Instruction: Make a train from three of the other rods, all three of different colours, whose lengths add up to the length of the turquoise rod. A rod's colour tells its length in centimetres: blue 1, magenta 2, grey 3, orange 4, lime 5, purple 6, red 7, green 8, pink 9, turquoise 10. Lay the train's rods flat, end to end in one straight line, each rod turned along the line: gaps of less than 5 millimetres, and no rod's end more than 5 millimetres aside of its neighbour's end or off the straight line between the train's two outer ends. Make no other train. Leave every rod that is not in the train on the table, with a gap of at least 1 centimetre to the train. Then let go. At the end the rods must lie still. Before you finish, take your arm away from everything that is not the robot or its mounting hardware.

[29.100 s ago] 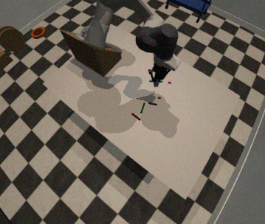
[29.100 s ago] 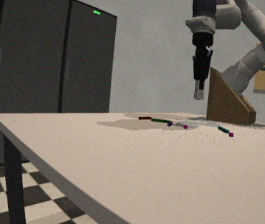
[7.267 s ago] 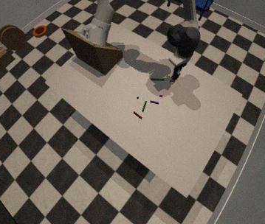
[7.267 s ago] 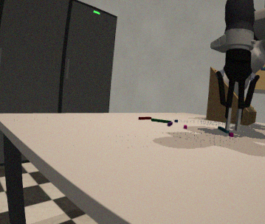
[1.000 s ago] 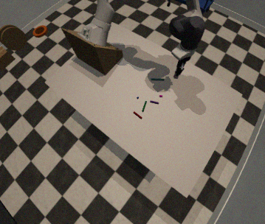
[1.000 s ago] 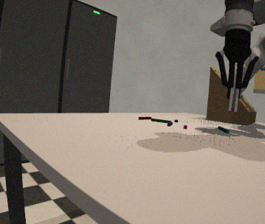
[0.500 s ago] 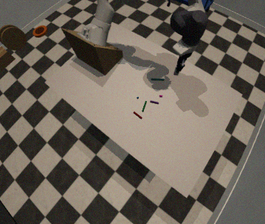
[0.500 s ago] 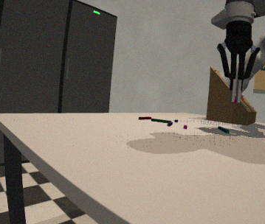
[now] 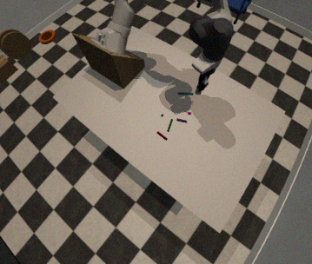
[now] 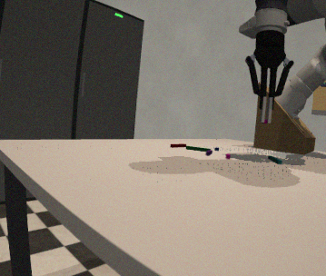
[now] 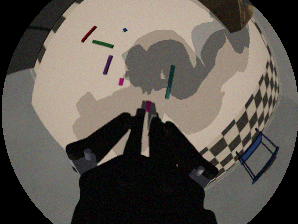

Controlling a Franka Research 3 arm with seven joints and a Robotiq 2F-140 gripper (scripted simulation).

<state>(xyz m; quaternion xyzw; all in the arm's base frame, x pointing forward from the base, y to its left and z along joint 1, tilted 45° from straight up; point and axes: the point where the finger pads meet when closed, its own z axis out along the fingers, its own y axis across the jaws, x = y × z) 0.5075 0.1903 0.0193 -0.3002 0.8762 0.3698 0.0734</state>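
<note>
Now: hand 9 cm past the blue rod, 21 cm to the left of it and 13 cm above it. The rest, counted from my hand: purple rod (2 cm ahead, 16 cm to the right, 13 cm below); then turquoise rod (8 cm behind, 1 cm to the left, 13 cm below); then green rod (1 cm behind, 22 cm to the right, 13 cm below).
</note>
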